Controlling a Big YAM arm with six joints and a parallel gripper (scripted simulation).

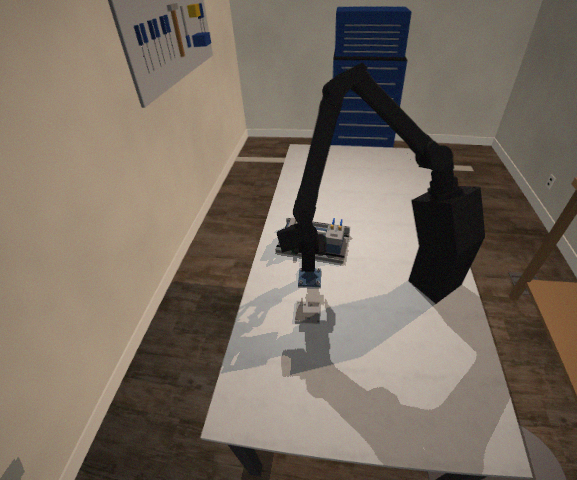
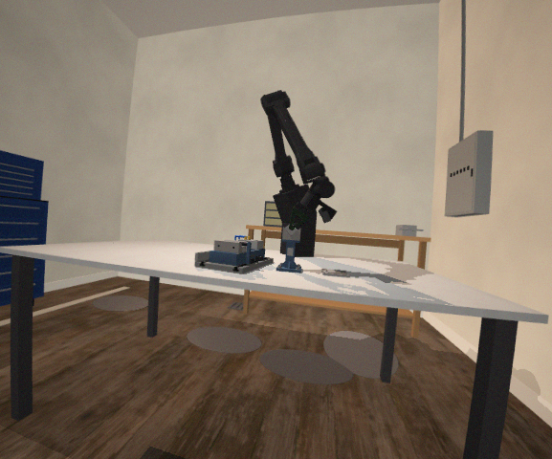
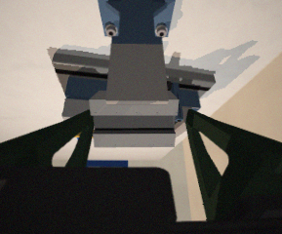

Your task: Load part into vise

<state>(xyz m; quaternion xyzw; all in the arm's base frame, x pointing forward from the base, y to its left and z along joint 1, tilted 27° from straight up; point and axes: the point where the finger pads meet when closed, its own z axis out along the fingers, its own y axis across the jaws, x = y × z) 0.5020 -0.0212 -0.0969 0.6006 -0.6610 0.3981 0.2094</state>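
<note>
The part is right at my hand. The rest, counted from my hand: post: 10 cm below; then air cylinder rod: 4 cm behind, 19 cm to the right, 8 cm below; then work stop rod: 5 cm ahead, 17 cm to the right, 7 cm below.
</note>
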